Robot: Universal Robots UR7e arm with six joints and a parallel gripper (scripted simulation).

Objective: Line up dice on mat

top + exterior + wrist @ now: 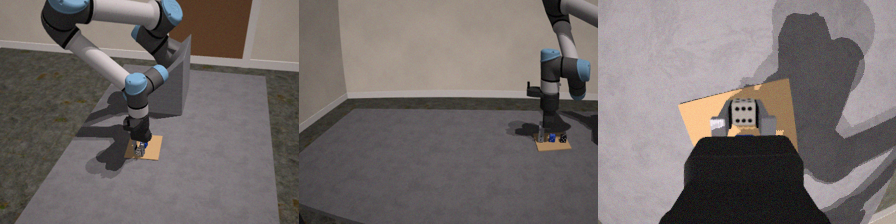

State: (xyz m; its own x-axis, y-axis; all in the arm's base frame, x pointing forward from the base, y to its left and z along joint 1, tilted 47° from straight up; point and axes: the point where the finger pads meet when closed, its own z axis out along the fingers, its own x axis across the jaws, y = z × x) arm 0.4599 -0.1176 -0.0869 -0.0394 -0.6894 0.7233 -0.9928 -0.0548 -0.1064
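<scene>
Right now the white die is 10 mm below my hand. Round my hand: tan mat 50 mm behind, 20 mm below; black die 100 mm behind, 10 mm below; blue die 50 mm behind, 10 mm below.
</scene>
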